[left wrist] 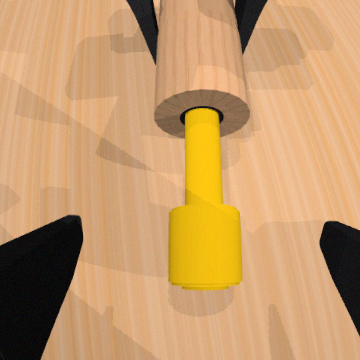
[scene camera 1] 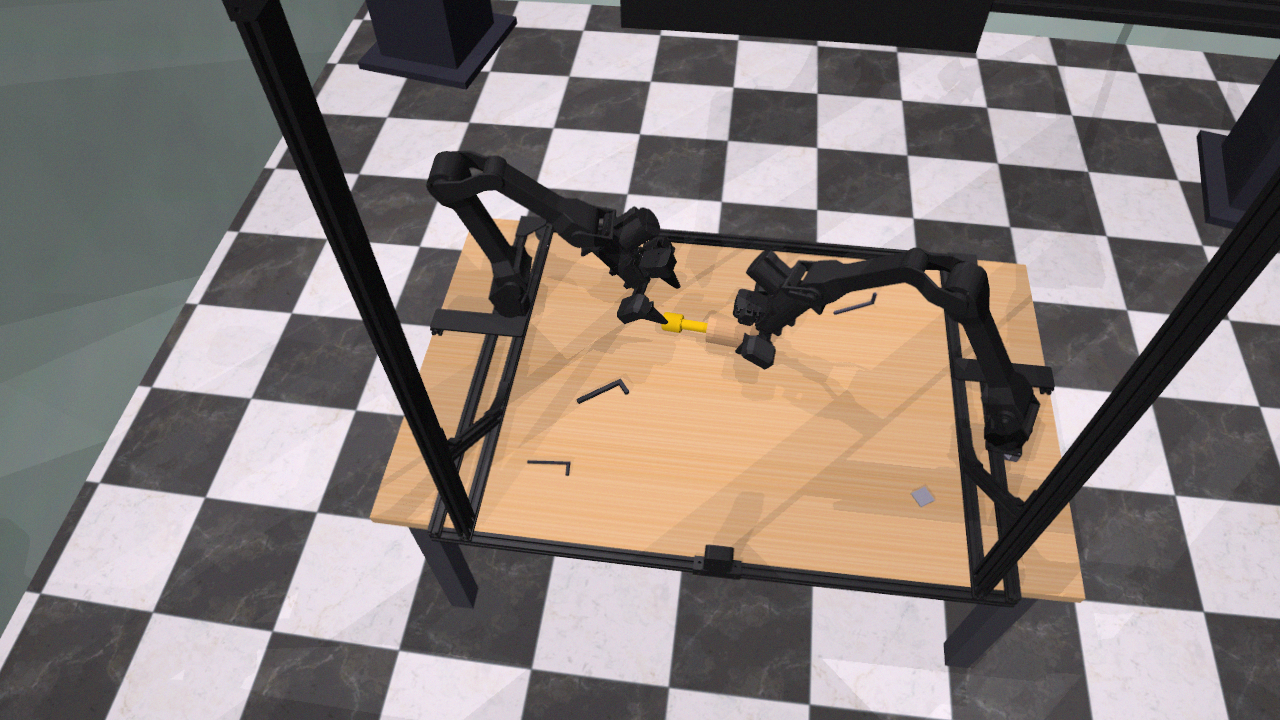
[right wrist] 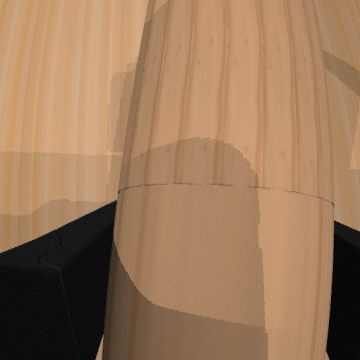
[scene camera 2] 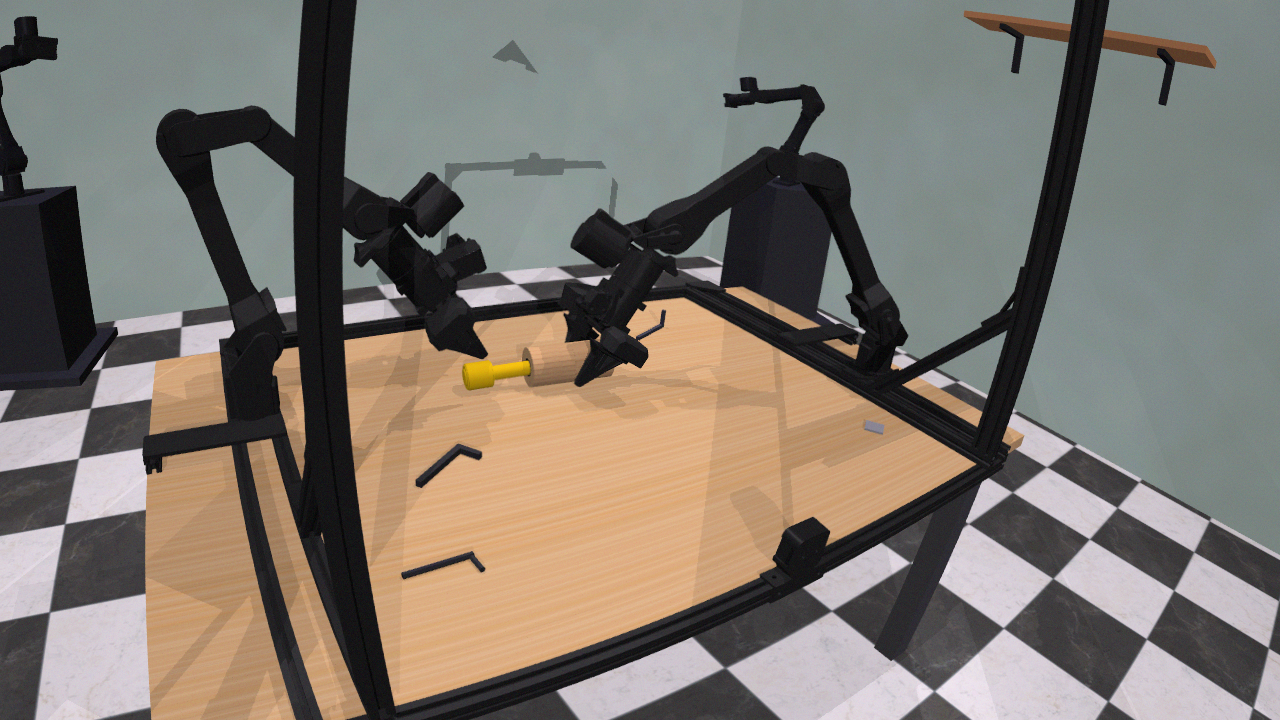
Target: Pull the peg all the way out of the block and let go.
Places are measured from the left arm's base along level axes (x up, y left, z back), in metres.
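Pixels of known places: left gripper, between the fingertips: [left wrist: 205, 231] [scene camera 1: 672, 305] [scene camera 2: 477, 341]; right gripper, between the fingertips: [scene camera 1: 739, 341] [right wrist: 210, 214] [scene camera 2: 568, 376]; left arm's base, origin of its link: [scene camera 1: 511, 308] [scene camera 2: 253, 413]; right arm's base, origin of its link: [scene camera 1: 1003, 438] [scene camera 2: 872, 368].
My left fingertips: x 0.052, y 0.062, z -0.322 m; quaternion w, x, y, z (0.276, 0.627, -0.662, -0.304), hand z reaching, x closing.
Observation:
Ahead of a thing's pixels: the offset from my left fingertips to its top centre. "spot": to the spot under its first point. Level surfaces: height alone.
The yellow peg @(dx -0.030, dy -0.001, dz -0.044 m) [scene camera 1: 672, 322] [scene camera 2: 478, 374] [left wrist: 205, 245] lies level, its thick head toward the left arm. Its thinner shaft enters the dark hole in the end of the round wooden block @(dx -0.011, dy +0.002, dz -0.135 m) [scene camera 1: 721, 331] [scene camera 2: 547, 367] [left wrist: 200, 55] [right wrist: 225, 100]. The shaft's inner end is hidden in the block. My right gripper [scene camera 1: 744, 331] [right wrist: 210, 214] is shut on the block, one finger on each side. My left gripper [scene camera 1: 671, 302] [left wrist: 205, 231] is wide open at the peg's head. In the left wrist view its fingertips stand to either side of the head, with gaps.
Black angled keys @(dx -0.063, dy -0.199, dz +0.078 m) [scene camera 1: 599, 391] @(dx -0.065, dy -0.374, dz +0.121 m) [scene camera 1: 547, 462] @(dx -0.040, dy +0.159, dz -0.342 m) [scene camera 1: 854, 307] [scene camera 2: 438, 466] [scene camera 2: 438, 565] lie on the wooden table @(dx -0.071 m) [scene camera 1: 760, 447] [scene camera 2: 608, 501]. A small grey square @(spot: dx -0.069, dy -0.234, dz -0.528 m) [scene camera 1: 922, 496] [scene camera 2: 873, 427] lies toward the right. Black frame bars run along the table's edges.

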